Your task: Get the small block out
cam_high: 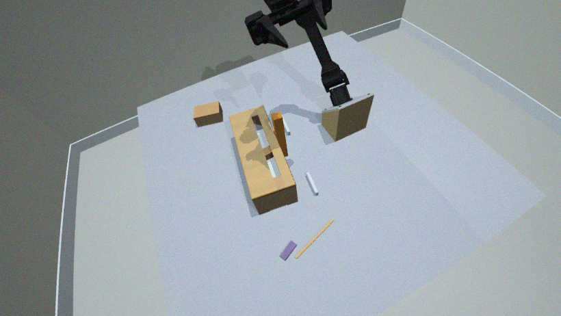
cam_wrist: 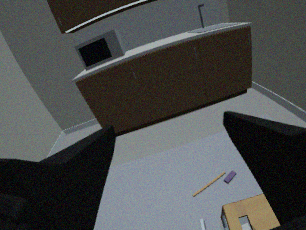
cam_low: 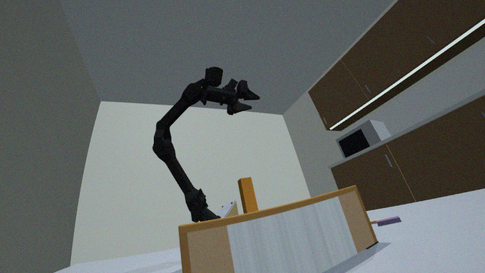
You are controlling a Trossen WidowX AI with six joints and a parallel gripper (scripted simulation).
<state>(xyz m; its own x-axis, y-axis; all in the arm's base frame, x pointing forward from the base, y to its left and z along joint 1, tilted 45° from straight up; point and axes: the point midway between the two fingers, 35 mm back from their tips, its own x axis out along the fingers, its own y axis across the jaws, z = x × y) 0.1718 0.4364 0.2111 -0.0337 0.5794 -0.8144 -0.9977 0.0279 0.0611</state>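
Now: gripper tip 12 cm short of the small brown block, 10 cm to the left of it and 45 cm above it. From my gripper tip the other things lie so: purple block (16 cm ahead, 23 cm to the left, 53 cm below); small tan box (31 cm ahead, 47 cm to the right, 51 cm below).
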